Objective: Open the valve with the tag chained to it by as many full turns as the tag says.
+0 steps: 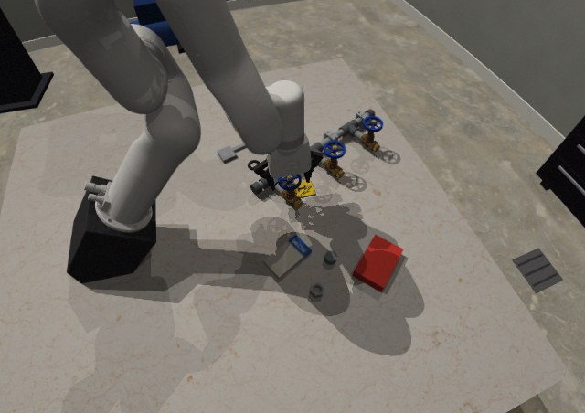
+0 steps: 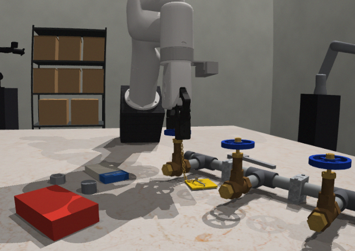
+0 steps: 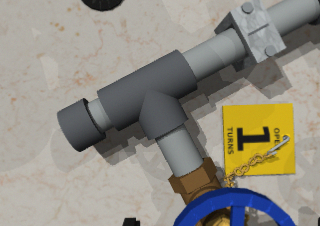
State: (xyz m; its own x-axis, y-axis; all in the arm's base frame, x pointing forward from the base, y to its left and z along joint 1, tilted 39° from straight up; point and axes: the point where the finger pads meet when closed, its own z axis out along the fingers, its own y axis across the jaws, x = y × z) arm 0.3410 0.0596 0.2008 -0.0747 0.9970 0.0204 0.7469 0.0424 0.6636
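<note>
Right now my hand is 100 mm above the yellow tag, 60 mm short of it and 50 mm to the right of it. Also, from my hand: grey paddle: 230 mm to the left, 130 mm behind, 100 mm below; blue-labelled grey pack: 160 mm to the right, 100 mm below, 30 mm behind; grey nut: 260 mm to the right, 100 mm below, 20 mm ahead.
</note>
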